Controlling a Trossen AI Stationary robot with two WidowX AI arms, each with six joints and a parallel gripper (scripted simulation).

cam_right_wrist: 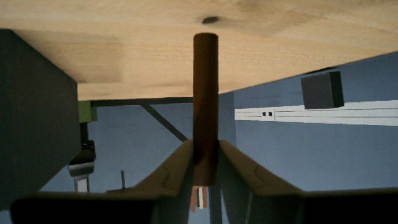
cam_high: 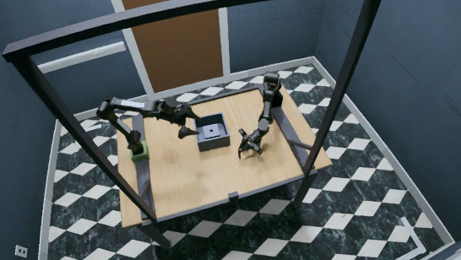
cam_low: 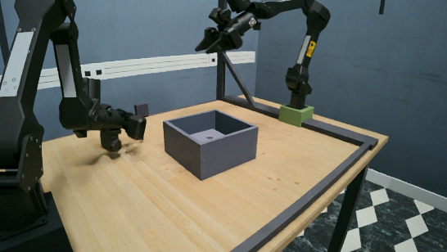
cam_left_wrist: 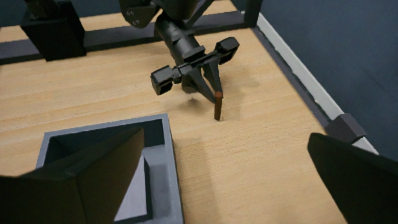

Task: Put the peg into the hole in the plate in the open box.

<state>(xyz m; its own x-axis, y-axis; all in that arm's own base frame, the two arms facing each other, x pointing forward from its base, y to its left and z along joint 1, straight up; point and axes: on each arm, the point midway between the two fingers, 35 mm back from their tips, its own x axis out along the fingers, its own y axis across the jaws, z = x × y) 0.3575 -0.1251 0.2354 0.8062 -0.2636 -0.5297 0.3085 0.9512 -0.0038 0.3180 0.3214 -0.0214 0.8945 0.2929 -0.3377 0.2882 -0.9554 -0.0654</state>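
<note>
My right hand is 210 mm short of the pale plate, 110 mm to the right of it and 40 mm above it. The rest, counted from my right hand: dark brown peg: 10 mm behind, 30 mm to the left, 30 mm below; box: 210 mm ahead, 110 mm to the left, 60 mm below.
</note>
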